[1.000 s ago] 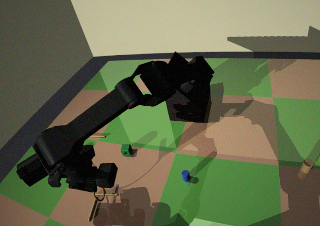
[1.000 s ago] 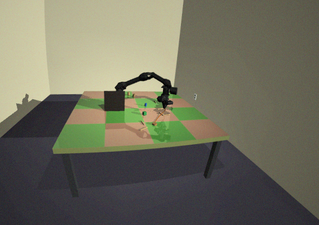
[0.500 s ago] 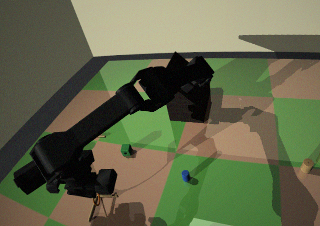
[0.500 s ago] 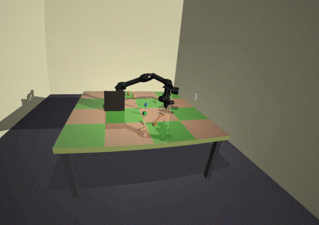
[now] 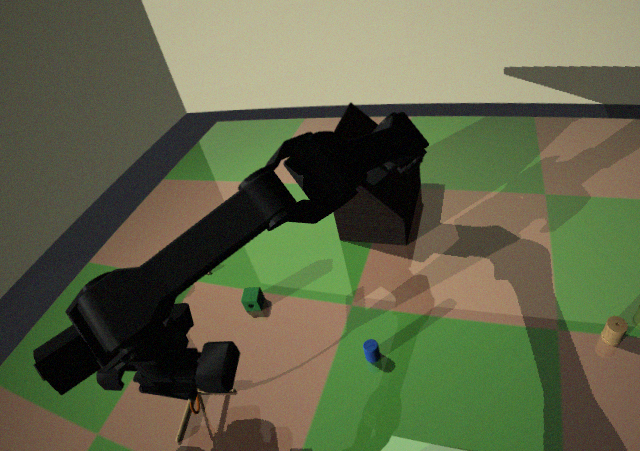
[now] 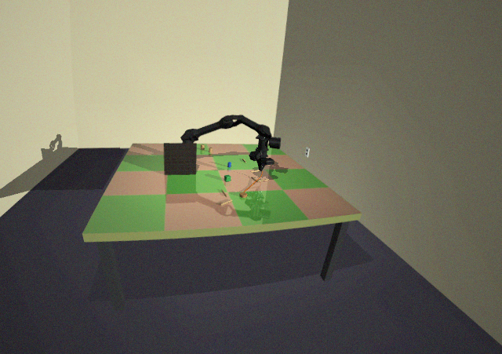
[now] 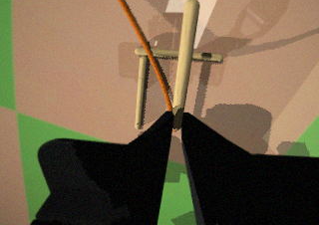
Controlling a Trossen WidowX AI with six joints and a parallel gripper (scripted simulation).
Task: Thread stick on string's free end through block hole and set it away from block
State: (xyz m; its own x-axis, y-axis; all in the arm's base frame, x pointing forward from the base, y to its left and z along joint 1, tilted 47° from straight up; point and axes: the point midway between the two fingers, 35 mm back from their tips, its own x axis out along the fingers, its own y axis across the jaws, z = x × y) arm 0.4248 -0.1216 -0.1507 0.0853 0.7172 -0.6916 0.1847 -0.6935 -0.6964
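The green block is 210 mm behind my gripper tip and 40 mm below it. Also, from my gripper tip: thin stick: 20 mm behind; then round wooden button: 200 mm to the right, 180 mm behind, 50 mm below; then blue cylinder: 230 mm to the left, 130 mm behind, 40 mm below.
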